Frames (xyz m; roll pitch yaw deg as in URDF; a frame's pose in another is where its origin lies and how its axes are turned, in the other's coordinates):
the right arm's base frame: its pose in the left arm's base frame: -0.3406 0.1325 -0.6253 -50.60 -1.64 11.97
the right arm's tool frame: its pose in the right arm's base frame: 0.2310 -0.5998 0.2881 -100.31 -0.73 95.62
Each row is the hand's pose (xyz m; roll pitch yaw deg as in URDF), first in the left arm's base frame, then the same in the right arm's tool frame.
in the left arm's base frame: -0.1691 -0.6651 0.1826 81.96 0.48 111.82
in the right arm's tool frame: -0.5244 0.3468 0.3249 175.93 1.56 -49.33
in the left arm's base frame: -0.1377 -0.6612 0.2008 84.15 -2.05 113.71
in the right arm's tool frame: -0.5424 0.3432 0.2934 178.11 -0.15 -51.99
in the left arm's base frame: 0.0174 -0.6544 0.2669 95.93 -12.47 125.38
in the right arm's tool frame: -0.6209 0.3496 0.1441 -167.53 -10.78 -63.42
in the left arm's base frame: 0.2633 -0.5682 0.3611 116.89 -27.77 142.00
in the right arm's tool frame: -0.6911 0.3149 -0.1216 -135.19 -22.97 -82.37
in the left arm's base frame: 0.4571 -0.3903 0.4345 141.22 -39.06 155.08
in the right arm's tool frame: -0.6785 0.2128 -0.3746 -96.47 -28.13 -98.79
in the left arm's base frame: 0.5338 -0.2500 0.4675 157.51 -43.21 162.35
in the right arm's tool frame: -0.6338 0.1220 -0.5028 -71.72 -30.07 -106.33
